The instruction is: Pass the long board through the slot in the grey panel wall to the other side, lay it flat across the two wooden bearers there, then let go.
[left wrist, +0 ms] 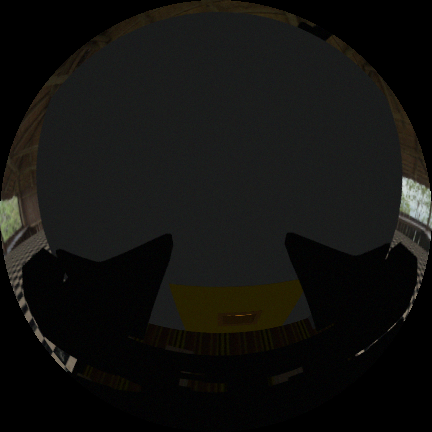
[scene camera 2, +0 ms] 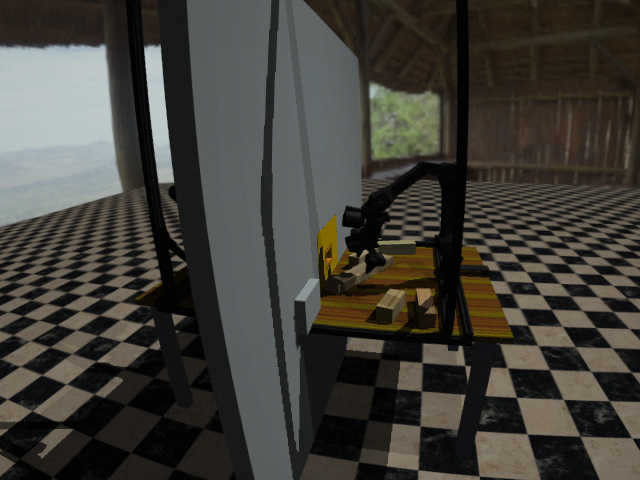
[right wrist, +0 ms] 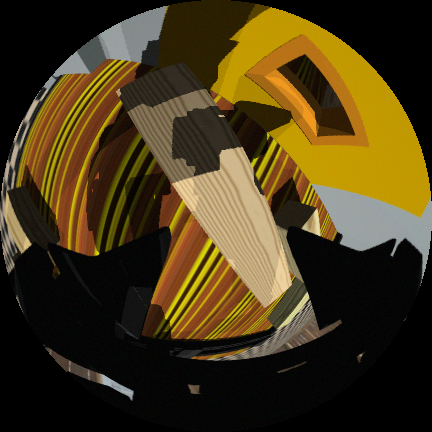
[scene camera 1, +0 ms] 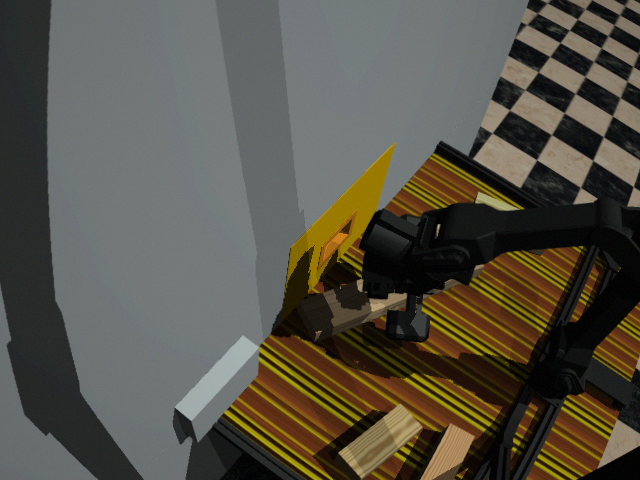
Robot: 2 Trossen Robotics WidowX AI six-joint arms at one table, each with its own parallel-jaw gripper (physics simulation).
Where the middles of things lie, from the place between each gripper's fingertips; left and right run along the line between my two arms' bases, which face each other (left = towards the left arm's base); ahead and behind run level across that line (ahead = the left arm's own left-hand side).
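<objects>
From my right hand, the orange-rimmed slot (scene camera 1: 341,235) is 30 mm above and 150 mm to the left of it, and the grey box (scene camera 1: 206,402) is 10 mm below it, 310 mm behind and 160 mm to the left of it.
Counting from my left hand instead, you'd find the orange-rimmed slot 260 mm below it, 40 mm behind it and 110 mm to the right of it, while the grey box is 300 mm below that hand, 340 mm behind it and 100 mm to the right of it.
</objects>
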